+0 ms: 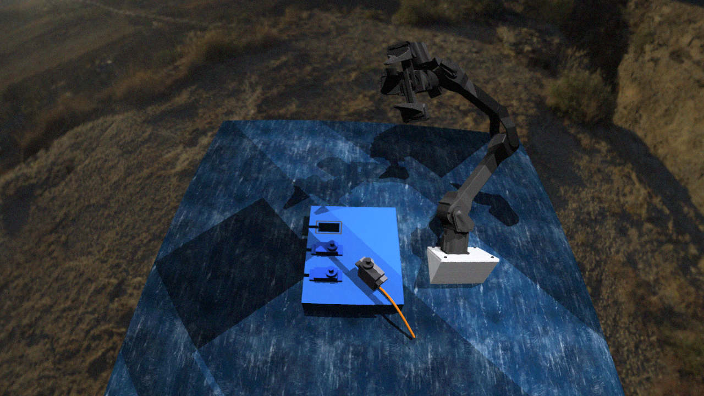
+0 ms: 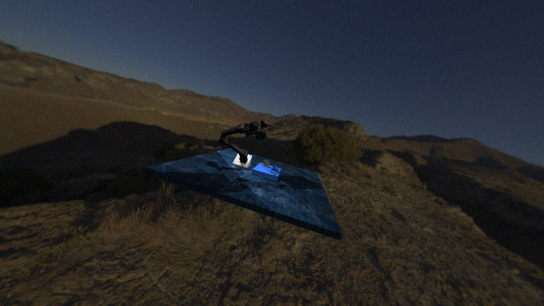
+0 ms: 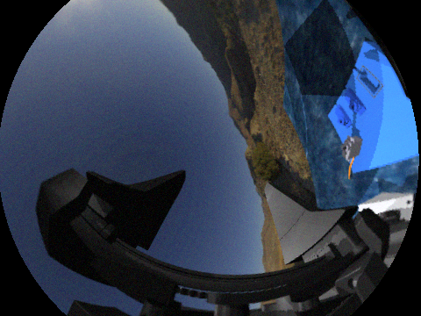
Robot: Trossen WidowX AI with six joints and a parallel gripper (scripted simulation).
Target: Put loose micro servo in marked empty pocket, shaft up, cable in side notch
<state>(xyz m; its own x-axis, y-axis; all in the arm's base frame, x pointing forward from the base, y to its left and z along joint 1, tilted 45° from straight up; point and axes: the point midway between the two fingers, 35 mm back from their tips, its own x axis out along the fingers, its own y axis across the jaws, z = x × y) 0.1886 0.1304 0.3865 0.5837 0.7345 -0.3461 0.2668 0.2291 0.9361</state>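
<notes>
The blue deck lies 20 mm ahead of my gripper tip, 150 mm to the left of it and 410 mm below it.
</notes>
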